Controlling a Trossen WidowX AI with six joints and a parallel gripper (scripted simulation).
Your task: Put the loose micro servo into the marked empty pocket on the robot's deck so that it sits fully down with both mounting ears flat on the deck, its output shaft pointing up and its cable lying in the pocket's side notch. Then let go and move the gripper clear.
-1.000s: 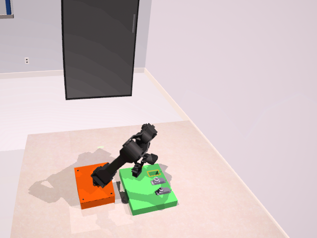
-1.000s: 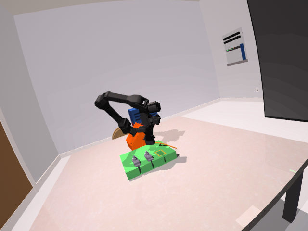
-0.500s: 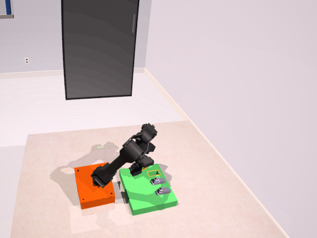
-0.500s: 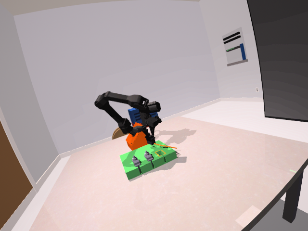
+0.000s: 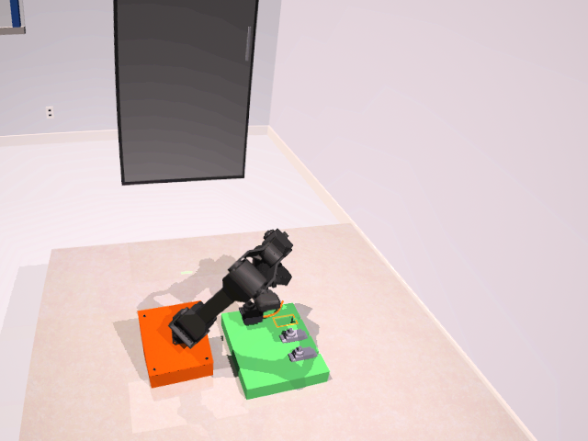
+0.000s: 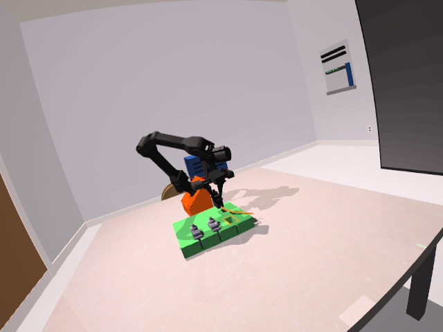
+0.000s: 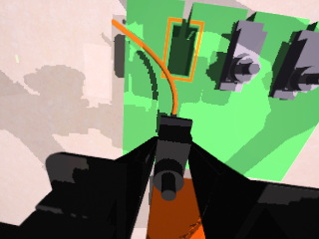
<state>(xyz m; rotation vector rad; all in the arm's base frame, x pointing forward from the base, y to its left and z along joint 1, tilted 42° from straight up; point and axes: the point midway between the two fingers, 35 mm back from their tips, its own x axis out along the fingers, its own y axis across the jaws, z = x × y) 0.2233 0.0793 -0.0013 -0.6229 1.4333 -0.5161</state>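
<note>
Right now the green deck is 100 mm below my gripper tip, 70 mm to the right of it and 10 mm behind it.
</note>
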